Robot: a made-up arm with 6 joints.
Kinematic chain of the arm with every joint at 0, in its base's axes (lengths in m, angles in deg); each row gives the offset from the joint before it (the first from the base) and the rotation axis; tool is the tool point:
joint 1: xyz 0 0 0.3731 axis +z
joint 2: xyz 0 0 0 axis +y
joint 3: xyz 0 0 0.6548 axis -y
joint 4: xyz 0 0 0 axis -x
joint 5: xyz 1.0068 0 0 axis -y
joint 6: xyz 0 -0.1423 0 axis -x
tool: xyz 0 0 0
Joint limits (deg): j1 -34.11..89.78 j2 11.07..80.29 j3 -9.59..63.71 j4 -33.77..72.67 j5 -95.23..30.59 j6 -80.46..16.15
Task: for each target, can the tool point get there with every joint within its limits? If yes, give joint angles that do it. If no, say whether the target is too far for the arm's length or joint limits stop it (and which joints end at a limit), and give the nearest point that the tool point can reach.
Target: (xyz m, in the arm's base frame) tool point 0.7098 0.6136 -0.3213
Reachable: yes | joints 48.82 66.68 -1.08 -23.80 -36.12 -73.18
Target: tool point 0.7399 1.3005 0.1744
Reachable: yes | joints 65.28 65.75 34.62 25.70 -9.32 -11.47
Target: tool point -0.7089 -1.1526 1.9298
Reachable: no: too far | nearest point 0.4988 -0.4946 1.8513 | short by 1.378 m
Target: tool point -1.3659 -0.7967 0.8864
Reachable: no: joint limits stop it (at a limit: joint 1, joint 2, joint 3) | nearest point 0.5012 -0.4993 1.8478 | short by 2.121 m
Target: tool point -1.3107 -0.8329 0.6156
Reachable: no: joint limits stop it (at a limit: joint 1, joint 2, joint 3, joint 4) | nearest point 0.4043 -0.4167 -0.5234 | short by 2.100 m
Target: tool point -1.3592 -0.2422 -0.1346
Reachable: no: joint limits stop it (at a limit: joint 1, joint 2, joint 3, joint 4) | nearest point 0.1205 0.5680 -0.5234 | short by 1.731 m
